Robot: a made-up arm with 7 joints.
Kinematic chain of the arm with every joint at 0, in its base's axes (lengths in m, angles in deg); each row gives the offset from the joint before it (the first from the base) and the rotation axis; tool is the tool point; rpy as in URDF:
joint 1: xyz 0 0 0.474 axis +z
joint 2: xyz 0 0 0 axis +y
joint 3: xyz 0 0 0.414 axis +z
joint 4: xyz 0.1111 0 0 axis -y
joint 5: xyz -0.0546 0 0.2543 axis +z
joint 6: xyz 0 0 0 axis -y
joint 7: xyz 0.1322 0 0 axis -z
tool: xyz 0 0 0 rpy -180 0 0
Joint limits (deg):
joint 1: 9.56..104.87
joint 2: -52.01..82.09
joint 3: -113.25..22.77
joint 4: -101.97..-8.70
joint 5: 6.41..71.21
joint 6: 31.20..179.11
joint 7: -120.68..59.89
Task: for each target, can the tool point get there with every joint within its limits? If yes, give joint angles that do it. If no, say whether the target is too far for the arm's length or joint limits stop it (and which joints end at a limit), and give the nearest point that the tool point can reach.
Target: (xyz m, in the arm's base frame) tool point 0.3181 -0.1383 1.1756
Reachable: yes | joints 30.28 14.98 -69.82 -47.36 48.42 144.94 -42.30
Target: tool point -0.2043 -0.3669 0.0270
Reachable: no: joint limits stop it (at a limit: joint 2, joint 3, joint 4, joint 5, joint 6) | nearest point -0.2448 -0.4397 0.5329 | short by 0.513 m
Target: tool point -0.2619 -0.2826 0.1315
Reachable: no: joint limits stop it (at a limit: joint 1, joint 2, joint 3, joint 4, joint 5, joint 6) | nearest point -0.2540 -0.4344 0.5329 | short by 0.429 m
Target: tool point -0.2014 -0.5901 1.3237
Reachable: no: too far | nearest point -0.1569 -0.4596 1.1358 | short by 0.233 m
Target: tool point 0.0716 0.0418 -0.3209
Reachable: no: joint limits stop it (at a limit: joint 2, joint 4, joint 5) | nearest point 0.3289 0.1920 0.0591 | short by 0.483 m
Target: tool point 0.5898 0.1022 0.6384
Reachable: yes | joints 58.23 51.97 -78.70 -84.32 15.92 45.61 -42.37
